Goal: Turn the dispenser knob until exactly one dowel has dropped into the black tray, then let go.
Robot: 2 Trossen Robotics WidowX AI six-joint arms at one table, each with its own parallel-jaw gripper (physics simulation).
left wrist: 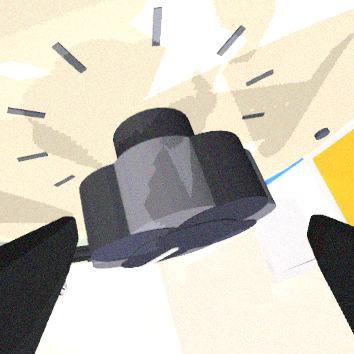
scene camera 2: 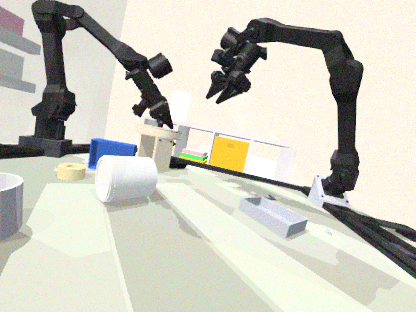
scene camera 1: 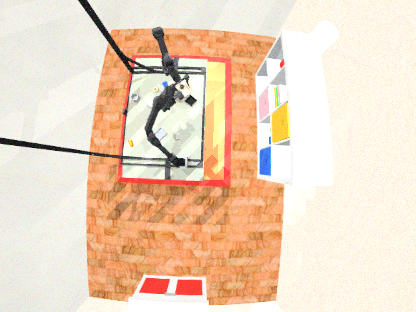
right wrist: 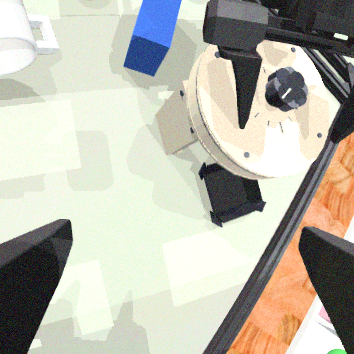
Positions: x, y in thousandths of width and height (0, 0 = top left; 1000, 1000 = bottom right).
Note:
My left gripper (scene camera 2: 415, 402) is open and touches a dispenser (left wrist: 773, 227). My right gripper (scene camera 2: 506, 322) is open, holding nothing. The table carries a white mug (scene camera 2: 282, 569) and a grey open tray (scene camera 2: 686, 713).
The white mug shows as well in the right wrist view (right wrist: 75, 134). My left gripper is seen too in the left wrist view (left wrist: 547, 640) and in the right wrist view (right wrist: 815, 377). My right gripper is seen too in the right wrist view (right wrist: 532, 662). The left wrist view misses the white mug: it is out of frame. The left wrist view does not show the grey open tray: it is out of frame.

